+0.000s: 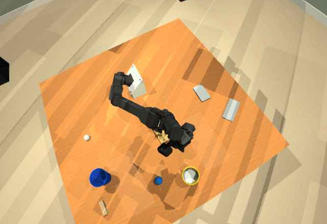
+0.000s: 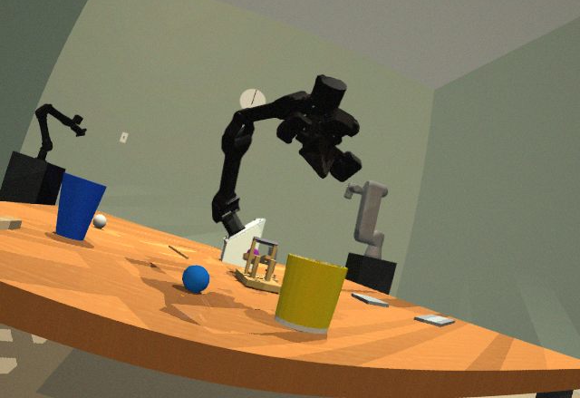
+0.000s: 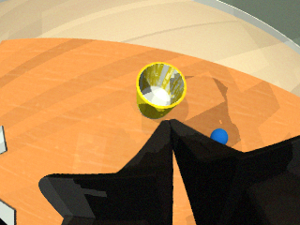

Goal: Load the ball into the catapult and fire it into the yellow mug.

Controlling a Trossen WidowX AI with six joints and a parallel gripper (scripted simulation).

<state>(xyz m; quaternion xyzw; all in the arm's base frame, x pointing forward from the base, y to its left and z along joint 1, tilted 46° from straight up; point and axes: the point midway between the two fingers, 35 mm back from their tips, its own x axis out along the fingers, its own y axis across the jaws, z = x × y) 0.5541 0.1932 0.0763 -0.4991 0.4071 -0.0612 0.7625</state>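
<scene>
My gripper tip is now 31 cm past the magenta ball, 5 cm to the left of it and 18 cm above it. The rest, counted from my gripper tip: blue ball 5 cm ahead, 17 cm to the right, 22 cm below; wooden catapult 24 cm behind, 2 cm to the right, 19 cm below; yellow mug 10 cm ahead, 22 cm below.
</scene>
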